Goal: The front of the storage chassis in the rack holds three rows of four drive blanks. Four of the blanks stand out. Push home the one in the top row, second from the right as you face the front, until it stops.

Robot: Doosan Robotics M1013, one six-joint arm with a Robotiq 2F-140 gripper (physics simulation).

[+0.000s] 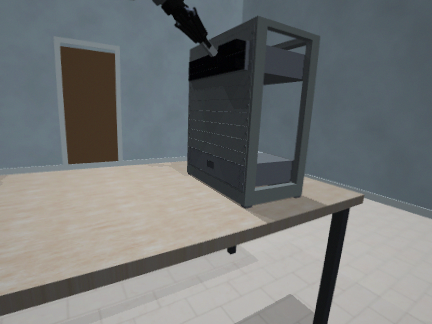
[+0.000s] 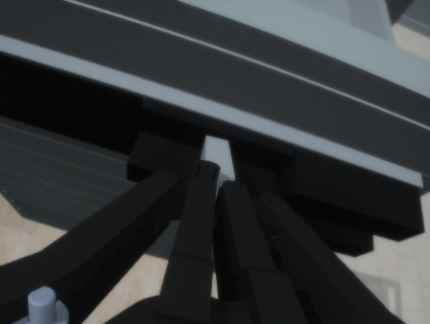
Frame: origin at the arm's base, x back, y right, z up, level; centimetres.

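Seen in the pictures: gripper, fingertip midpoint: (image 1: 214, 55) (image 2: 212, 155).
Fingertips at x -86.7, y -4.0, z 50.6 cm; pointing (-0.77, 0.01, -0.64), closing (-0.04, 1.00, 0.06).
Note:
A point is followed by its place in that frame.
The storage chassis (image 1: 200, 69) @(y -19.0, x -88.5, z 47.7 cm) (image 2: 55, 92) @(y -16.2, x -88.4, z 50.1 cm) is a black front high in the grey rack (image 1: 254, 110) @(y 15.7, x -90.8, z 31.2 cm). My gripper (image 1: 213, 50) @(y -4.0, x -86.7, z 50.6 cm) (image 2: 212, 155) @(y -4.0, x -86.7, z 50.6 cm) is shut and empty. Its pale fingertips are at the chassis's top row and look to be against the dark blank (image 2: 172, 113) @(y -7.5, x -87.9, z 52.4 cm) second from the right, though contact is hard to make out. A narrow strip of that blank's top shows beside the tips. To the right, a top-row blank (image 2: 355, 192) @(y 6.3, x -86.0, z 52.4 cm) stands out far. Its neighbour's face behind the fingers is mostly hidden and very dark.
Another protruding blank (image 2: 162, 155) @(y -7.4, x -86.2, z 49.6 cm) is left of the fingers, apparently in a lower row. One more (image 2: 350, 243) @(y 9.8, x -84.6, z 46.7 cm) stands out below the right-hand blank. The rack's pale top lip (image 2: 310, 141) @(y 2.5, x -89.0, z 52.6 cm) runs just above the fingertips. The rack stands on a wooden table (image 1: 100, 215) @(y 1.3, x -45.5, z -2.3 cm).

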